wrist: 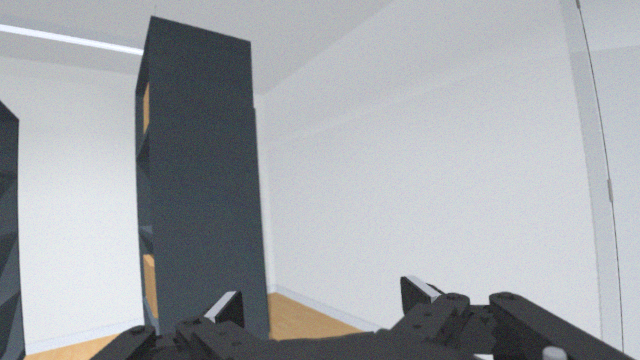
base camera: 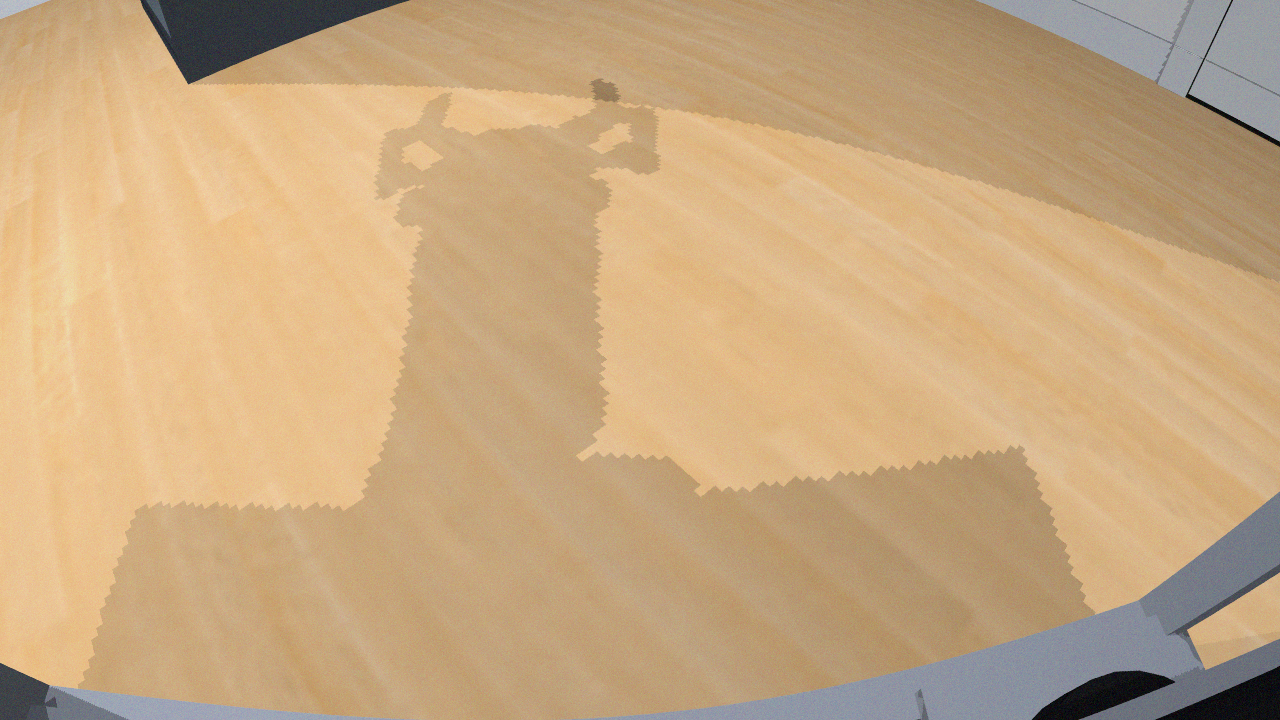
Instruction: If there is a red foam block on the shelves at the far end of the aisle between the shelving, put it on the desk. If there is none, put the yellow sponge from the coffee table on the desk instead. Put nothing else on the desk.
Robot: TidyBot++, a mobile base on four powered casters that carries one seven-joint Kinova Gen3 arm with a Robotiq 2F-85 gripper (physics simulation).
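Frame: origin at the arm's base, x back, y right, z up, level; centimetres.
Where they show: gripper, fingertip midpoint: (wrist: 322,302).
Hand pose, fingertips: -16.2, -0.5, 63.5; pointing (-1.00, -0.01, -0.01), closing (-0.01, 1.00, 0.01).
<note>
After its pixels a point has its place, as x, y, z.
A tall dark shelving unit (wrist: 205,175) @(-121.1, -46.5, 82.5) (base camera: 259,26) @(-117.1, -52.0, -34.9) stands ahead, left of centre in the wrist view, with its solid end panel towards me. Slivers of its open side and orange-tan items show along its left edge. A second dark shelving unit (wrist: 9,225) @(-203.9, -240.5, 64.6) is cut off at the left edge of the wrist view. My gripper (wrist: 322,302) @(-16.2, -0.5, 63.5) is open and empty, its fingers wide apart. No red foam block, yellow sponge, desk or coffee table shows in these views.
A white wall (wrist: 425,175) @(-174.8, 70.9, 78.4) runs along the right, with part of a door frame (wrist: 587,175) @(-110.1, 118.2, 69.7) at the right edge. A white door (base camera: 1253,62) @(-96.0, 126.2, -27.5) shows at the upper right of the base view. The robot's shadow lies on the wooden floor (base camera: 805,313) @(-44.5, 16.5, -39.7).
</note>
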